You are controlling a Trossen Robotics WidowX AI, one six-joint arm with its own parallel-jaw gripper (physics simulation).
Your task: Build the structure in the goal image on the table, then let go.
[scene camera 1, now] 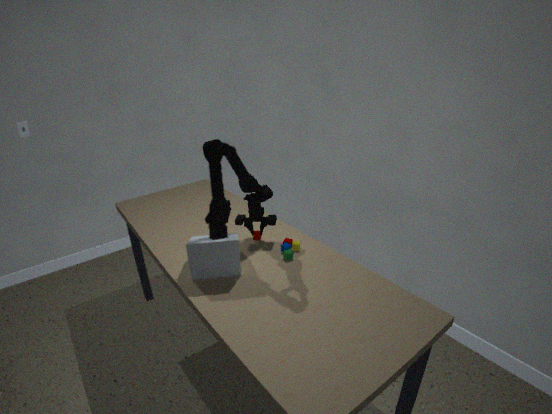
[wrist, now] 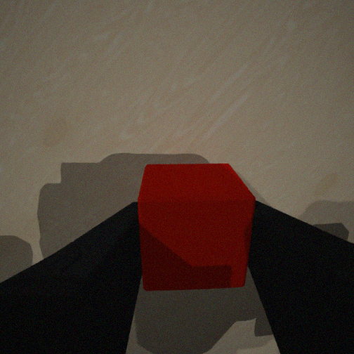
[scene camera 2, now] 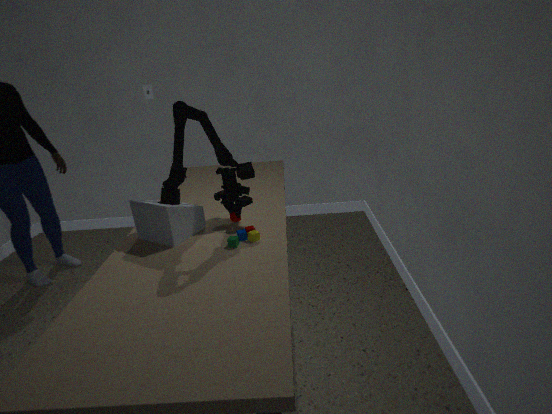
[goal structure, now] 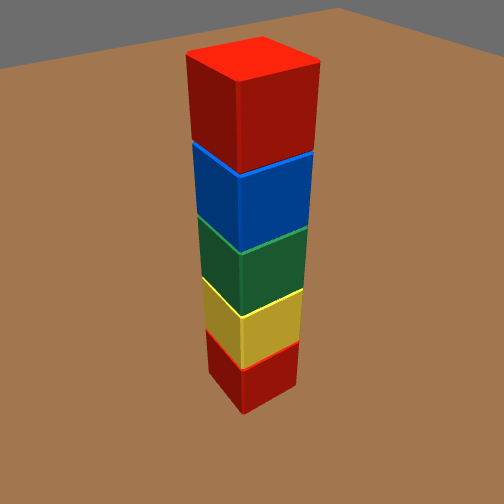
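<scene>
My gripper is shut on a red cube, pointing down, and holds it a little above the table. The held red cube sits level between the fingertips. Beside it on the table stands a close group of cubes: a second red cube, a blue cube, a yellow cube and a green cube. Whether these cubes touch is too small to tell. The group does not show in the wrist view.
The arm stands on a pale block-shaped base on the wooden table. A person stands on the floor at the left in scene camera 2. The arm's shadow falls on the table.
</scene>
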